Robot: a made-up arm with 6 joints.
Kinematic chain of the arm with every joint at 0, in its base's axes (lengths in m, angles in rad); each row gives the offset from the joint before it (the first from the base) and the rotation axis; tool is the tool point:
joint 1: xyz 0 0 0.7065 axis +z
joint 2: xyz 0.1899 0 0 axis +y
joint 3: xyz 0 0 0.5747 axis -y
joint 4: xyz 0 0 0.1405 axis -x
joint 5: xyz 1.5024 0 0 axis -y
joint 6: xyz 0.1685 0 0 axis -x
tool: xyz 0 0 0
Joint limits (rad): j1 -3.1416..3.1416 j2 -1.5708..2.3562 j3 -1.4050..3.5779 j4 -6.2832..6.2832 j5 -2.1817..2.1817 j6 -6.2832..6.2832
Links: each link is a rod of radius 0.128 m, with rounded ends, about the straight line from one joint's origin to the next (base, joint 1, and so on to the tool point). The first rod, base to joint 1, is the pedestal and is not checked.
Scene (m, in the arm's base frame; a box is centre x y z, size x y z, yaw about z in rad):
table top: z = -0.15
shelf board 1: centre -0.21 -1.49 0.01 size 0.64 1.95 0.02 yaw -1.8
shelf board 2: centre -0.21 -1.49 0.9 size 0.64 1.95 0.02 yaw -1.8
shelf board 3: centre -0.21 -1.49 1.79 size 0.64 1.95 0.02 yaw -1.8
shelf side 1: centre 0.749 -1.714 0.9 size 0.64 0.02 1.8 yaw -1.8
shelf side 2: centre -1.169 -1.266 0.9 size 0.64 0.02 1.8 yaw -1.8
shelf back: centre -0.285 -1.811 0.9 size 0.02 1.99 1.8 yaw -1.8
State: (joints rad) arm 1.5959 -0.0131 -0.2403 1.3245 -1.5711 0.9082
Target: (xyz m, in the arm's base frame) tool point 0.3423 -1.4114 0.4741
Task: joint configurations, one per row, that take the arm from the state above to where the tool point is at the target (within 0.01 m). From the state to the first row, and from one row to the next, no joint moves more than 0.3 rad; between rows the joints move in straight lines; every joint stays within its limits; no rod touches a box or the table.
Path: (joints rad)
1: 1.3090 -0.1640 -0.4137 1.4621 -1.6729 0.9042
2: 1.0222 -0.3149 -0.5872 1.5996 -1.7746 0.9002
3: 0.7353 -0.4658 -0.7606 1.7372 -1.8764 0.8963
4: 0.4485 -0.6167 -0.9341 1.8747 -1.9782 0.8923
5: 0.1616 -0.7676 -1.1075 2.0123 -2.0799 0.8883
6: -0.1252 -0.9184 -1.2809 2.1498 -2.1817 0.8843
7: -0.3989 -0.6898 -1.1218 1.9483 -2.0489 0.8903
8: -0.6726 -0.4612 -0.9626 1.7468 -1.9160 0.8963
9: -0.9463 -0.2327 -0.8034 1.5454 -1.7832 0.9022
10: -1.2199 -0.0041 -0.6443 1.3439 -1.6504 0.9082

